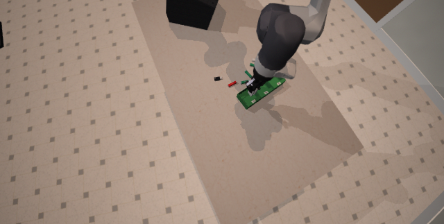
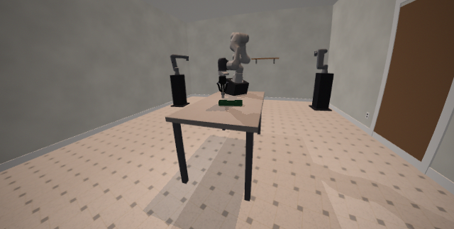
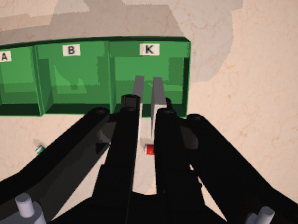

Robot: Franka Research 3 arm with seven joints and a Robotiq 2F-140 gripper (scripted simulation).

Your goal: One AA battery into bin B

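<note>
Right now the green bin is 10 mm behind my hand, 80 mm to the left of it and 90 mm below it. From my hand the other things lie so: green AA battery 110 mm behind, 80 mm to the left, 100 mm below; black part 170 mm behind, 70 mm to the right, 110 mm below; red cell 110 mm behind, 30 mm to the right, 100 mm below.
</note>
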